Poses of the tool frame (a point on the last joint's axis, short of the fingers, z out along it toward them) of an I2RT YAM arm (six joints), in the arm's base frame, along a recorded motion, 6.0 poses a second.
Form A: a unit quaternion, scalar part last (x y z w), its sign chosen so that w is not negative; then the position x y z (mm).
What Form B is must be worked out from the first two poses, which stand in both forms.
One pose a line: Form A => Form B
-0.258 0.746 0.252 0.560 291 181 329 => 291 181 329 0.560 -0.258 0.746 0.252
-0.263 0.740 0.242 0.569 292 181 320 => 292 181 320 0.569 -0.263 0.740 0.242
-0.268 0.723 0.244 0.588 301 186 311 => 301 186 311 0.588 -0.268 0.723 0.244
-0.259 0.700 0.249 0.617 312 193 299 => 312 193 299 0.617 -0.259 0.700 0.249
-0.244 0.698 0.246 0.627 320 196 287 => 320 196 287 0.627 -0.244 0.698 0.246
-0.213 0.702 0.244 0.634 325 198 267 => 325 198 267 0.634 -0.213 0.702 0.244
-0.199 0.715 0.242 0.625 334 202 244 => 334 202 244 0.625 -0.199 0.715 0.242
